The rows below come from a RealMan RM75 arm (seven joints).
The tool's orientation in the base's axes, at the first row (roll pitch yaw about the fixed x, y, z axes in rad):
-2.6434, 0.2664, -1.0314
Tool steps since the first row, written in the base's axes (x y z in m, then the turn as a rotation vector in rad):
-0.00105, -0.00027, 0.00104, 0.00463, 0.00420, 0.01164
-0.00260, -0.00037, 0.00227, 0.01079, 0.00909, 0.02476
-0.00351, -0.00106, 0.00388, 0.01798, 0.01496, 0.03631
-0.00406, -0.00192, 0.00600, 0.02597, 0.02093, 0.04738
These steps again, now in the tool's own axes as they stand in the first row. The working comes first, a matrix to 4 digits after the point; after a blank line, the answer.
The tool's axes in the first row as the columns of a matrix, in the base's axes (used below as rounded here):
0.4955, -0.8183, 0.2912
-0.8278, -0.3433, 0.4439
-0.2633, -0.4610, -0.8475

-0.00057, 0.00047, -0.00131, -0.00425, -0.01060, -0.00665
-0.00158, 0.00121, -0.00285, -0.00870, -0.02336, -0.01381
-0.00188, 0.00145, -0.00478, -0.01304, -0.03659, -0.01890
-0.00200, 0.00122, -0.00712, -0.01693, -0.05028, -0.02330

